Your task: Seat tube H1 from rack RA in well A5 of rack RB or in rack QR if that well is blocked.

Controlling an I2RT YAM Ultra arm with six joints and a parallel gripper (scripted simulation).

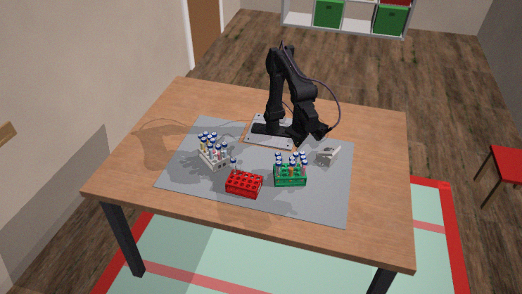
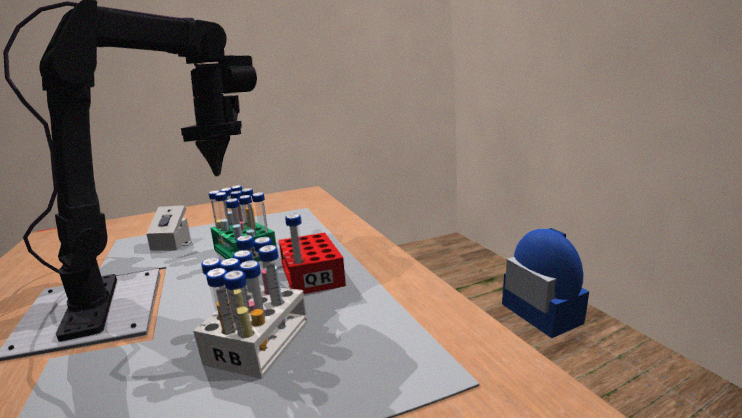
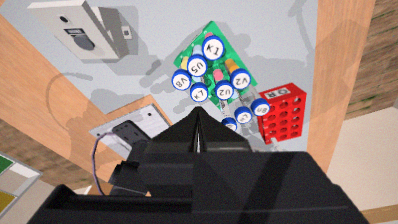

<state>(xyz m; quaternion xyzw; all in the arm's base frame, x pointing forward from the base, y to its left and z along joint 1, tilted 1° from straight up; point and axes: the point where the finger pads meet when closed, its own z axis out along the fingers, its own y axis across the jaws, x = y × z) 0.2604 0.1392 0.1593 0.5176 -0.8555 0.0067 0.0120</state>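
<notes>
My gripper is now 130 mm past the grey done button box, 130 mm to the right of it and 120 mm above it. Also, from my hand: red rack QR: 120 mm ahead, 190 mm to the right, 140 mm below; then clear tube: 100 mm below; then white rack RB: 10 mm behind, 350 mm to the right, 140 mm below.
</notes>
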